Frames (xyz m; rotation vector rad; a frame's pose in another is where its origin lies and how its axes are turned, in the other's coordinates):
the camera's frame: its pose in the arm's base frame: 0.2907 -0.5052 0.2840 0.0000 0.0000 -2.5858
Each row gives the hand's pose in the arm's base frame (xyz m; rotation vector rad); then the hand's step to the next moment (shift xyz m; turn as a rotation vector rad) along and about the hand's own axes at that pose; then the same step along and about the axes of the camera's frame.
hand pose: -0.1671 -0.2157 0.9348 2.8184 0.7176 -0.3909
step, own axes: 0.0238 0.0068 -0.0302 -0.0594 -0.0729 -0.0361
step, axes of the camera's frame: -0.0317 0.0050 0.0222 0.0426 -0.0808 0.0424
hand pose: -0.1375 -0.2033 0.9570 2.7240 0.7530 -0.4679
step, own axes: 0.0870 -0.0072 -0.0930 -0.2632 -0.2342 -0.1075
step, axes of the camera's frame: -0.1156 -0.0185 0.0506 0.2070 -0.2619 0.1557
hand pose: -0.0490 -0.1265 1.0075 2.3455 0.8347 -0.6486
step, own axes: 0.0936 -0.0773 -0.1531 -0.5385 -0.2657 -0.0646
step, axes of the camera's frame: -0.1409 -0.1322 0.0287 0.4586 -0.2771 0.2786
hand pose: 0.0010 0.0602 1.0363 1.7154 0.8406 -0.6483
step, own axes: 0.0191 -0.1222 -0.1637 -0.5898 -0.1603 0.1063
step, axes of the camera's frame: -0.0260 -0.1999 -0.0385 0.5183 -0.0855 0.3301
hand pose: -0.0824 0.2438 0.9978 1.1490 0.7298 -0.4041
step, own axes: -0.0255 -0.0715 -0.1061 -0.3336 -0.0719 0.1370
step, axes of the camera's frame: 0.0454 -0.1099 -0.0536 0.2964 0.0250 0.2162
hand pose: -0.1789 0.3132 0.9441 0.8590 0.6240 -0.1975
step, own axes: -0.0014 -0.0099 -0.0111 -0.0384 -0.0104 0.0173
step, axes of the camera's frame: 0.0074 -0.0068 -0.0110 0.0356 0.0049 0.0243
